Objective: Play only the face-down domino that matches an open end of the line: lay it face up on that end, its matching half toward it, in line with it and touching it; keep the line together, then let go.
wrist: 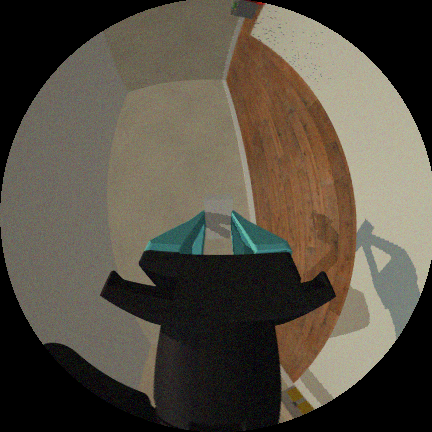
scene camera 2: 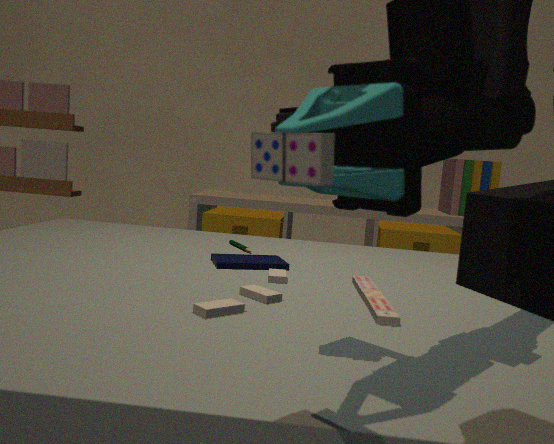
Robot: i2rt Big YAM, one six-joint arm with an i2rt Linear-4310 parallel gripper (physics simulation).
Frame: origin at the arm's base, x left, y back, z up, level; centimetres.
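Seen in the pictures: gripper, fingertip midpoint: point(wrist: 217, 215) point(scene camera 2: 285, 156).
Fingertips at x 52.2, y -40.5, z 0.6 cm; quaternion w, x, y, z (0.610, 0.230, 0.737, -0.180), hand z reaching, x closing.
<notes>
A point is followed by its place in that frame.
My gripper point(scene camera 2: 283, 156) @(x 52.2, y -40.5, z 0.6 cm) point(wrist: 217, 215) @(x 52.2, y -40.5, z 0.6 cm) is shut on a domino point(scene camera 2: 305, 159) @(x 53.9, y -39.2, z 0.5 cm) point(wrist: 218, 204) @(x 50.9, y -41.5, z 0.6 cm), held high above the table. In the scene view its pip face is turned to the camera, upright: five blue pips on the left half, four magenta on the right. The line of face-up dominoes point(scene camera 2: 372, 296) @(x 11.9, y -32.2, z -16.5 cm) lies on the table, with red pips toward its near end; the far end's pips are too small to count. Three face-down dominoes point(scene camera 2: 219, 308) @(x 25.2, y -49.9, z -16.6 cm) point(scene camera 2: 260, 294) @(x 17.0, y -46.6, z -16.7 cm) point(scene camera 2: 278, 275) @(x 5.2, y -45.8, z -16.5 cm) lie apart from each other, left of the line. The line does not show in the wrist view.
A flat dark blue object point(scene camera 2: 249, 261) @(x -3.0, y -51.8, z -16.5 cm) and a green pencil point(scene camera 2: 239, 245) @(x -20.0, y -57.1, z -16.9 cm) lie behind the face-down dominoes on the pale table point(scene camera 2: 125, 350) @(x 38.3, y -55.2, z -17.5 cm) point(wrist: 390, 125). A black block point(scene camera 2: 510, 250) @(x 2.4, y -12.6, z -9.8 cm) stands at the right. The arm's shadow falls across the near right table.
</notes>
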